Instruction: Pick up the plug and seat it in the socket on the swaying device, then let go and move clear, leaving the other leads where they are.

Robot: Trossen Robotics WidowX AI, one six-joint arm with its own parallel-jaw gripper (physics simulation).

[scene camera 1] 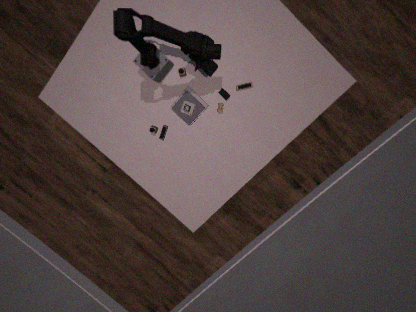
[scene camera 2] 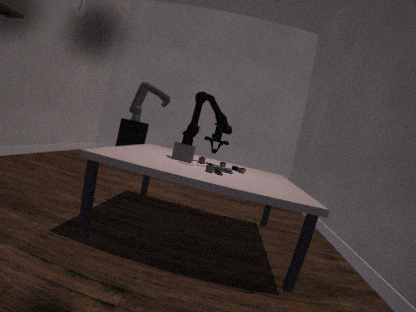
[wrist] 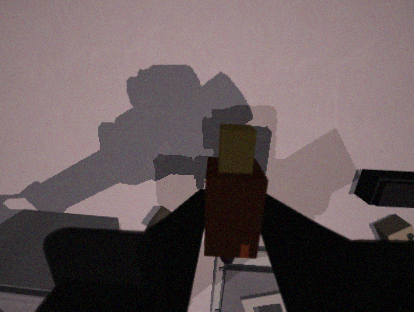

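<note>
The plug (wrist: 234, 210) is a dark red block with a yellow tip, in the middle of the wrist view. My gripper (wrist: 230, 196) (scene camera 2: 215, 150) is shut on it, one black finger on each side, and holds it above the table. In scene camera 1 the arm hides the plug. The device (scene camera 1: 190, 119) (wrist: 240, 282) is a flat grey square plate; the socket (scene camera 1: 187, 108) (wrist: 252, 302) is a pale square piece on it with a dark opening. The device lies partly in view at the bottom of the wrist view, below the plug.
Around the device lie a dark block (scene camera 1: 224, 94), a beige piece (scene camera 1: 220, 108), a pale-edged dark strip (scene camera 1: 244, 86), another dark strip (scene camera 1: 164, 132) and two small round-topped blocks (scene camera 1: 182, 72) (scene camera 1: 153, 130). A grey base block (scene camera 2: 183, 152) stands under the arm.
</note>
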